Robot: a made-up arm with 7 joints. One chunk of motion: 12 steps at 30 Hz.
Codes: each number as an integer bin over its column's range. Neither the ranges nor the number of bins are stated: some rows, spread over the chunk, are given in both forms.
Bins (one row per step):
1: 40 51 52 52 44 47
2: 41 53 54 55 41 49
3: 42 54 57 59 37 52
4: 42 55 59 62 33 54
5: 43 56 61 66 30 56
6: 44 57 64 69 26 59
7: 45 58 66 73 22 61
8: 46 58 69 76 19 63
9: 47 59 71 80 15 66
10: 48 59 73 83 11 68
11: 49 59 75 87 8 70
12: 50 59 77 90 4 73
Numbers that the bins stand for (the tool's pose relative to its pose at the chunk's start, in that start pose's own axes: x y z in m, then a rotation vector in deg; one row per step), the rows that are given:
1: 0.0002 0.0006 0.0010 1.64 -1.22 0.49
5: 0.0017 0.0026 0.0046 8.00 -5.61 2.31
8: 0.0032 0.0034 0.0079 12.55 -9.05 3.73
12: 0.0053 0.0038 0.0111 18.91 -13.75 5.75
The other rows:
2: 0.0007 0.0014 0.0018 3.00 -2.16 0.90
3: 0.0012 0.0018 0.0030 4.82 -3.41 1.51
4: 0.0012 0.0022 0.0038 6.18 -4.67 1.91
6: 0.0022 0.0030 0.0059 9.36 -6.86 2.92
7: 0.0027 0.0034 0.0067 11.18 -8.11 3.32
9: 0.0037 0.0038 0.0087 14.36 -10.30 4.33
10: 0.0042 0.0038 0.0095 15.73 -11.56 4.74
11: 0.0047 0.0038 0.0103 17.55 -12.49 5.14

